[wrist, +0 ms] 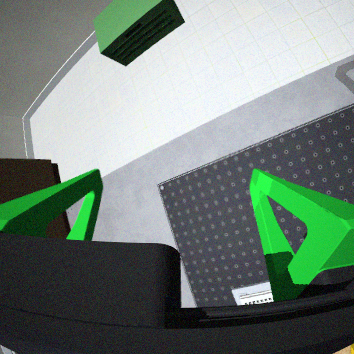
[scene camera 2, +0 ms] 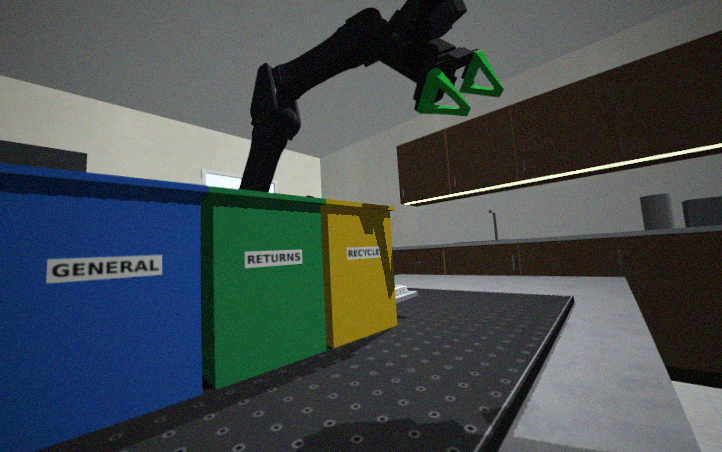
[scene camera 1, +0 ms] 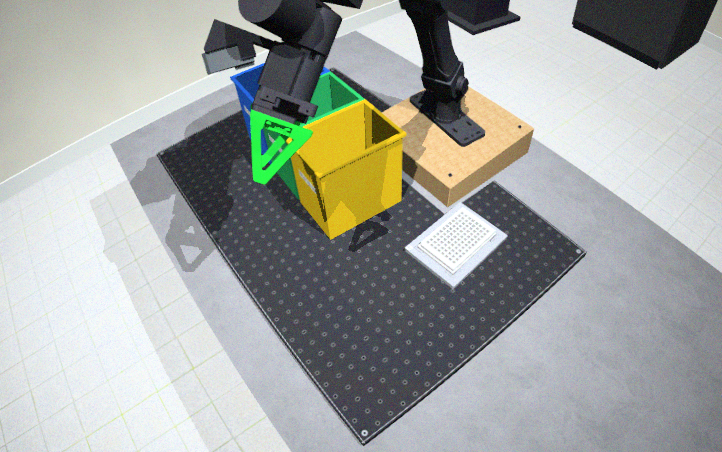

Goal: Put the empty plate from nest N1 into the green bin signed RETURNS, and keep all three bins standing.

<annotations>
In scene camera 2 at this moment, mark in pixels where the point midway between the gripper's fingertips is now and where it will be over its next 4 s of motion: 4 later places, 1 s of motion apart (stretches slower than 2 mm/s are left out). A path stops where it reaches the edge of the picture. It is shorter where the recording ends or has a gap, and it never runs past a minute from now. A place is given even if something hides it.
The gripper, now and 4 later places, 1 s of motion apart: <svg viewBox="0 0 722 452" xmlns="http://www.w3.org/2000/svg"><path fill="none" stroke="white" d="M486 102L467 119L438 152L425 165L392 189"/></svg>
</annotations>
